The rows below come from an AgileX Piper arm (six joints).
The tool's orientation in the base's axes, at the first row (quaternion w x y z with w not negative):
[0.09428 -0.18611 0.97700 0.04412]
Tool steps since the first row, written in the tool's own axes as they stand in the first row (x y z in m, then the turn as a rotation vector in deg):
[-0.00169 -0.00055 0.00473 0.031 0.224 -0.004]
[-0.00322 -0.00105 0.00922 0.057 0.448 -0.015]
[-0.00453 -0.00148 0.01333 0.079 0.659 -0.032]
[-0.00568 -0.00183 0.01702 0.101 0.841 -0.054]
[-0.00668 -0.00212 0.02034 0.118 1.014 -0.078]
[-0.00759 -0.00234 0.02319 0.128 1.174 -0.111]
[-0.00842 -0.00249 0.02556 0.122 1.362 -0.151]
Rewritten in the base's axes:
[0.00254 0.00066 -0.00432 -0.112 0.196 0.009]
[0.00488 0.00129 -0.00843 -0.221 0.393 0.026]
[0.00692 0.00185 -0.01221 -0.323 0.579 0.049]
[0.00872 0.00239 -0.01561 -0.414 0.737 0.076]
[0.01030 0.00288 -0.01867 -0.498 0.888 0.104]
[0.01169 0.00334 -0.02128 -0.572 1.029 0.143]
[0.01290 0.00378 -0.02344 -0.643 1.201 0.193]

